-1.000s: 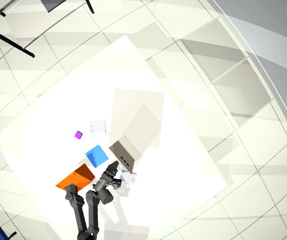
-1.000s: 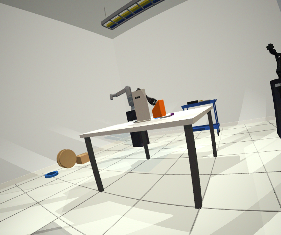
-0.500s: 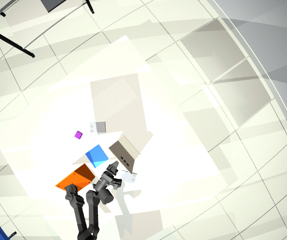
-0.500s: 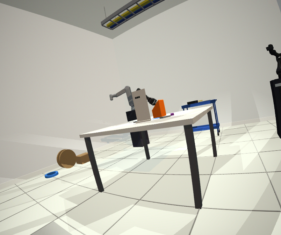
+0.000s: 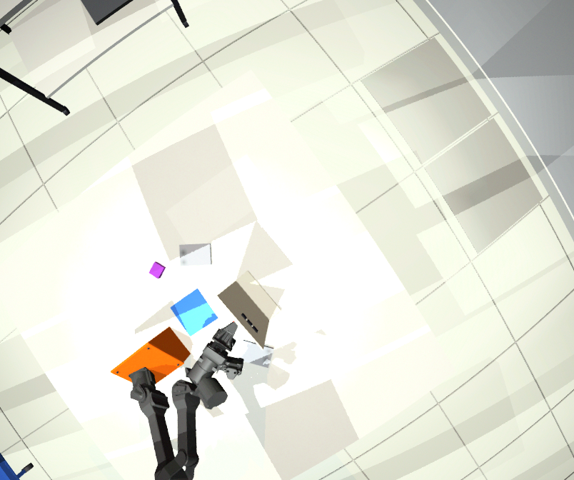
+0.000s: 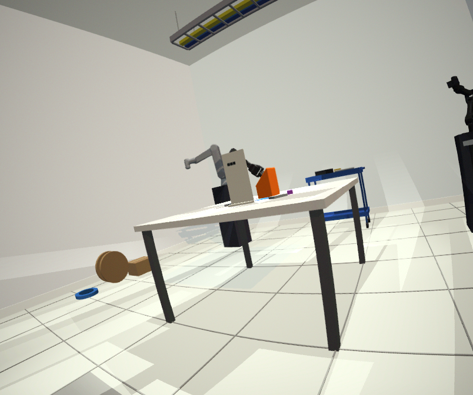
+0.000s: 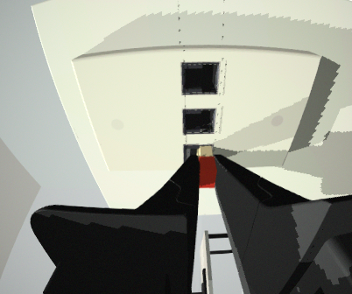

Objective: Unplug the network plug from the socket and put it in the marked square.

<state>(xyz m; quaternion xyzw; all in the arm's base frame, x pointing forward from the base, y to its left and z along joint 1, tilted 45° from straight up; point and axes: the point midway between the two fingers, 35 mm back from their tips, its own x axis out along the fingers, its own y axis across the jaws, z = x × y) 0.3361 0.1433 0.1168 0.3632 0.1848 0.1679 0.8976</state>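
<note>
Right now the blue marked square is 28 cm below my gripper tip, 18 cm behind it and 5 cm to the left of it. From my gripper tip the other things lie so: upright beige panel 11 cm below, 3 cm ahead, 1 cm to the right; network plug right at my gripper tip.
</note>
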